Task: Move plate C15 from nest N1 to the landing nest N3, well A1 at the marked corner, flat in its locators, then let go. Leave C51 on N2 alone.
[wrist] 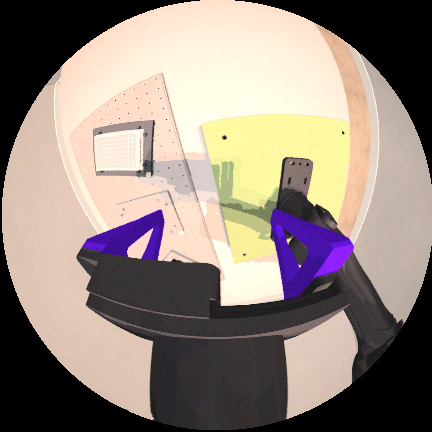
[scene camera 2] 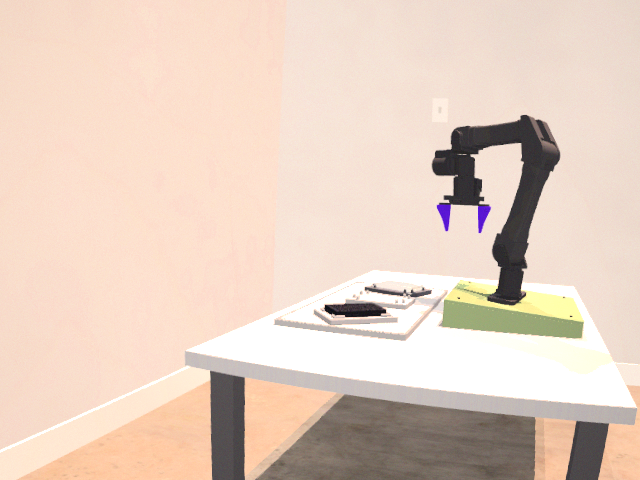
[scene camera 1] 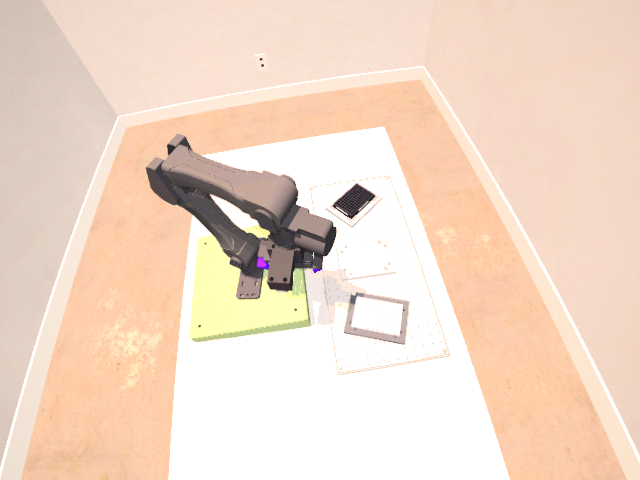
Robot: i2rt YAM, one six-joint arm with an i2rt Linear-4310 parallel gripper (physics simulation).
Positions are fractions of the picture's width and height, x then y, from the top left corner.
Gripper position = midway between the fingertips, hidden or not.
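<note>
There is a black perforated plate (scene camera 1: 0.56,0.41), and I can see that same black perforated plate (scene camera 2: 0.56,0.64) from another view. A white plate (scene camera 1: 0.58,0.66) is here too, and my wrist view also gives me the white plate (wrist: 0.28,0.35). As for my gripper (scene camera 2: 0.72,0.48), it is open and holds nothing. I find the gripper (wrist: 0.50,0.50) in the wrist view, and scene camera 1 shows me the gripper (scene camera 1: 0.46,0.56) as well.
</note>
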